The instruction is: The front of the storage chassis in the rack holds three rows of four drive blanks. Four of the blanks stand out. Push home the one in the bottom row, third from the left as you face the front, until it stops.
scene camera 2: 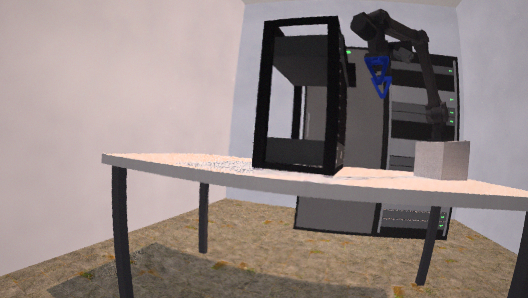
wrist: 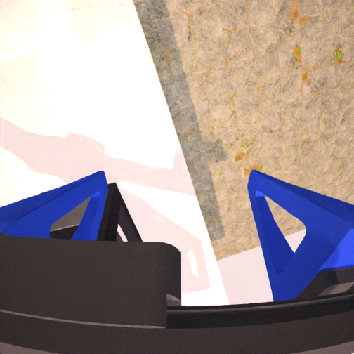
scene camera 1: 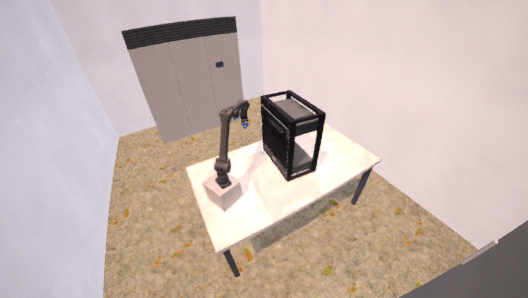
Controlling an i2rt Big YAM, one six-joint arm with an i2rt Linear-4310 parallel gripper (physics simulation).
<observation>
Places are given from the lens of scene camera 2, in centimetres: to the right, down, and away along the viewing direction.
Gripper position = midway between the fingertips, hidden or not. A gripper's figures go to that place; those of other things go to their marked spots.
my gripper (scene camera 2: 381, 92): 32, -16, 61
black rack (scene camera 2: 306, 60): 16, -34, 90
</observation>
